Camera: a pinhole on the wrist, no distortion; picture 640 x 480 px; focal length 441.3 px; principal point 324.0 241.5 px. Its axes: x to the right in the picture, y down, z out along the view. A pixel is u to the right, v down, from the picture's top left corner.
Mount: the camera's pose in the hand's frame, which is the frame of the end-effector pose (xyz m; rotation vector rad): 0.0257 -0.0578 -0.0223 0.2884 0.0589 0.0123
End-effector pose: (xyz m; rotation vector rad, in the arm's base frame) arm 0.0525 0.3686 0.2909 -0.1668 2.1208 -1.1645
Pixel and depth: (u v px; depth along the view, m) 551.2 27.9 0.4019
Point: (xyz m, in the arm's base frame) -0.0268 -0.1517 0.3318
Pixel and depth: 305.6 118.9 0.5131
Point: 0.2260 -0.1432 0.3886
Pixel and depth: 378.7 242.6 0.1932
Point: 0.0855 0.1657 0.2902
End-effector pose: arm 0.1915 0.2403 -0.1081 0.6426 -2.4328 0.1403
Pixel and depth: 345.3 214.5 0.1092
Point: 0.1680 0.1217 -0.1555
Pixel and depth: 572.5 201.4 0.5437
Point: -0.1906 -0.2471 -0.2839
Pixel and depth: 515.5 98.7 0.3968
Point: 0.0092 -0.1822 -0.2438
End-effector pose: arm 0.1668 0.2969 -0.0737 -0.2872 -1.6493 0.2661
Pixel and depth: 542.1 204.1 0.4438
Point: -0.2420 0.1857 0.2168
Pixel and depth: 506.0 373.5 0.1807
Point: -0.0061 0.2817 0.0332
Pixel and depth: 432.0 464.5 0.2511
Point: -0.0922 0.3248 -0.0007
